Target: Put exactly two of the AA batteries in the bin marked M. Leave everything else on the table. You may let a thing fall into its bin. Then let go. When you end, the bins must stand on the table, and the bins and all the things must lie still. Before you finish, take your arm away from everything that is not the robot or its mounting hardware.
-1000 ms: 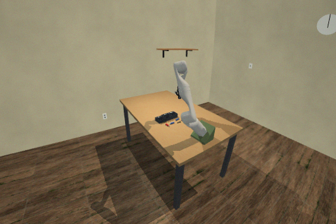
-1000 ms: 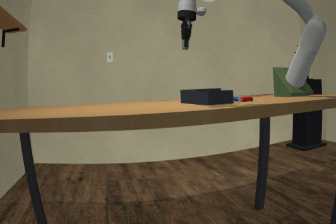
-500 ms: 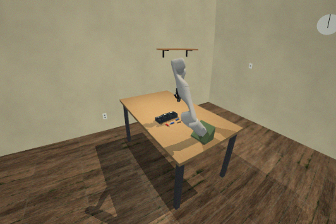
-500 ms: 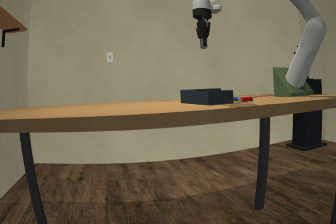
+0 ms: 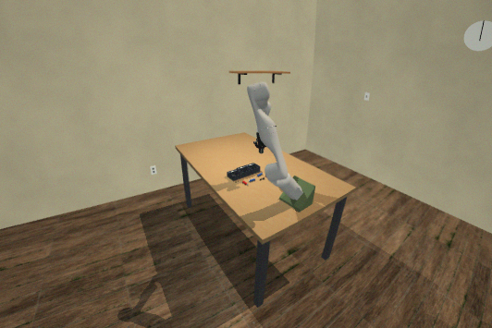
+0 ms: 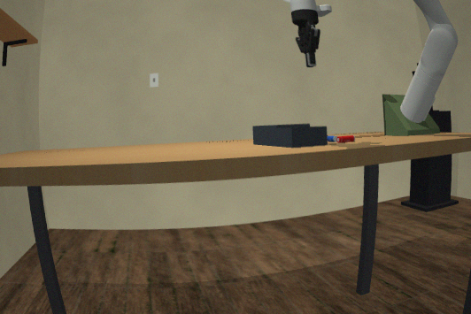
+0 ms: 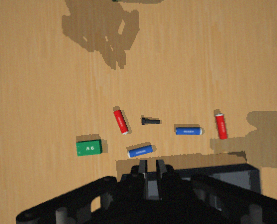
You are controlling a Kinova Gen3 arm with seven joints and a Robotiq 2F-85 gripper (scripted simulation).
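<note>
My hand is 19 cm above the dark bin, 10 cm short of it and 8 cm to the right of it. Round my hand: red AA battery 21 cm below, 5 cm to the right, 3 cm behind; black screw 21 cm below, 3 cm behind; blue AA battery 21 cm below, 8 cm to the left, 1 cm behind.
</note>
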